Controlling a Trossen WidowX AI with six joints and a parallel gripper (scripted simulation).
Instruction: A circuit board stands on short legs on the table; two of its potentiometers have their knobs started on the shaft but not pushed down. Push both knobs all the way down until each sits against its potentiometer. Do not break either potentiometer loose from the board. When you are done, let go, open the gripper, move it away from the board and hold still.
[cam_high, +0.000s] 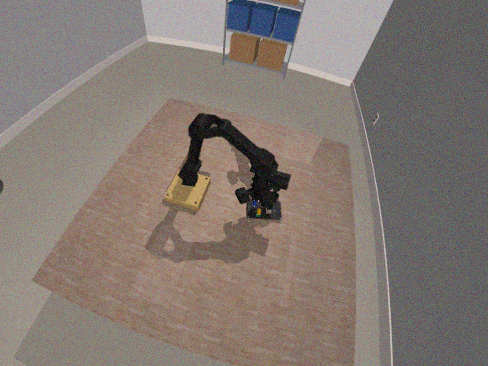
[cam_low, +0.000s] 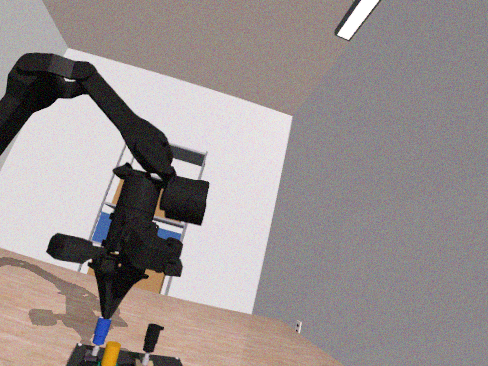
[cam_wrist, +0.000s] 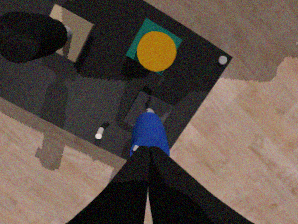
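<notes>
The black knob lies 70 mm ahead of my gripper tip, 20 mm to the right of it and 10 mm below it. Round my gripper tip: blue knob 10 mm below.
</notes>
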